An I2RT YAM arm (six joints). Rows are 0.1 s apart.
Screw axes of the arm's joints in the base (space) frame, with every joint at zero. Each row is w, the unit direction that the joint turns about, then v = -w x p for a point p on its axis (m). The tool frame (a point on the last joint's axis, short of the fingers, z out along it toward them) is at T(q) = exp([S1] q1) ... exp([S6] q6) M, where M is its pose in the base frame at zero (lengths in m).
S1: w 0 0 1 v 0 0 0
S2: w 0 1 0 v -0.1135 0 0.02
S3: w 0 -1 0 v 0.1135 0 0.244
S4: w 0 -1 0 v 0.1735 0 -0.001
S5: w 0 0 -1 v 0 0.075 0
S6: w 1 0 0 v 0 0.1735 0
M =
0 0 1 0.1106
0 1 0 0
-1 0 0 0.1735
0 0 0 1
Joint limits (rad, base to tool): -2.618..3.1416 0..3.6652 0..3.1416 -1.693..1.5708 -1.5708..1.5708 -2.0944..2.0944
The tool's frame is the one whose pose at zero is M.
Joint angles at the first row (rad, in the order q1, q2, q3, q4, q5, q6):
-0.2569, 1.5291, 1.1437, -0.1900, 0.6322, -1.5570
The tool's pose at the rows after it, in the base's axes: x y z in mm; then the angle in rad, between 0 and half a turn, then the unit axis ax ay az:
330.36 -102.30 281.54 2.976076 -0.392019 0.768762 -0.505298
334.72 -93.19 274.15 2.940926 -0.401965 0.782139 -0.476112
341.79 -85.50 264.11 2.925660 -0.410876 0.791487 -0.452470
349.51 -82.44 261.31 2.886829 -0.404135 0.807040 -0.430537
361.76 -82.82 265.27 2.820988 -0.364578 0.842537 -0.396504
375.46 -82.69 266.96 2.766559 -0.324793 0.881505 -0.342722
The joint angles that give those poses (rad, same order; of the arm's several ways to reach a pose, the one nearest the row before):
-0.2425, 1.5376, 1.1546, -0.2346, 0.5961, -1.5002
-0.2176, 1.5563, 1.1642, -0.2824, 0.5542, -1.4388
-0.1941, 1.5899, 1.1746, -0.3091, 0.5290, -1.3946
-0.1849, 1.6216, 1.2069, -0.3383, 0.4911, -1.3297
-0.1841, 1.6708, 1.2897, -0.4093, 0.4412, -1.1848
-0.1836, 1.7340, 1.3898, -0.5096, 0.3664, -1.0283

